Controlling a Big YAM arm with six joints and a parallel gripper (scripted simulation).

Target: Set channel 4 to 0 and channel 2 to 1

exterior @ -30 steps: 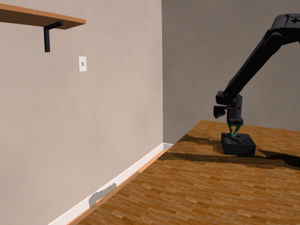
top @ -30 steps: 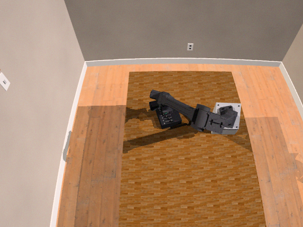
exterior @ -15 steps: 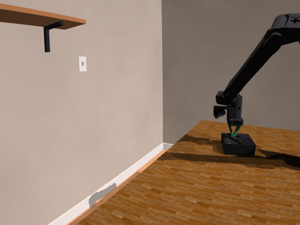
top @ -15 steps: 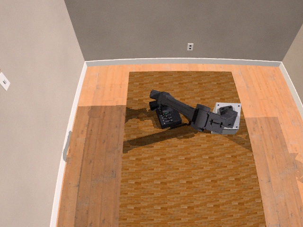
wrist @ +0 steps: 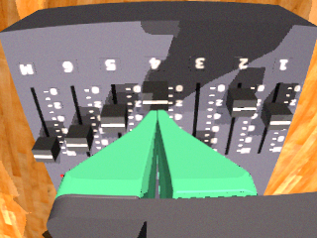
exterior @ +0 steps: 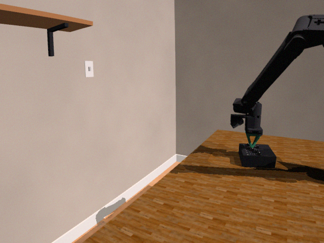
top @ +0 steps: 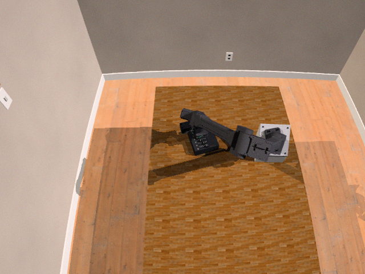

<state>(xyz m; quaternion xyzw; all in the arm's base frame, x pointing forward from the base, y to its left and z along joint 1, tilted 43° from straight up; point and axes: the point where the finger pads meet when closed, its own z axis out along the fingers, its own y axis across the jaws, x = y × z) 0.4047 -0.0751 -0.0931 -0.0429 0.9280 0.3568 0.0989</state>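
Right now the channel 4 fader cap is 1 cm ahead of my hand and 1 cm below it. From my hand the other things lie so: channel 5 fader cap (2 cm to the left, 1 cm below); then channel 2 fader cap (2 cm ahead, 4 cm to the right, 1 cm below); then channel 3 cap (3 cm behind, 3 cm to the right, 1 cm below).
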